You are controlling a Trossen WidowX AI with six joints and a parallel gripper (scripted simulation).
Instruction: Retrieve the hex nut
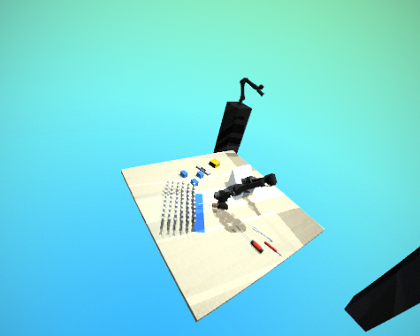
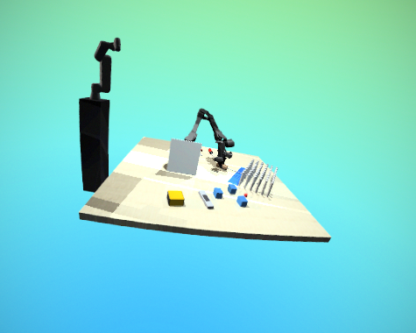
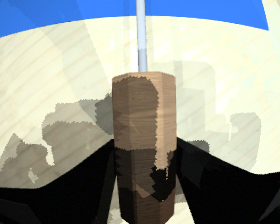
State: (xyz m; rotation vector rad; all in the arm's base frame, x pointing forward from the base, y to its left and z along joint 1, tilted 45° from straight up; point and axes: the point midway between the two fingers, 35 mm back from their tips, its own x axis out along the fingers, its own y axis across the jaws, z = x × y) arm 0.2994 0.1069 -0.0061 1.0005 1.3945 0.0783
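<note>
The blue taped strip is 150 mm ahead of my gripper tip, 40 mm to the right of it and 30 mm below it. Round my gripper tip: grey forked tool: 180 mm behind, 360 mm to the left, 20 mm below; then grey bar: 160 mm behind, 470 mm to the right, 10 mm below; then wooden-handled tool: 90 mm ahead, 50 mm to the right.
</note>
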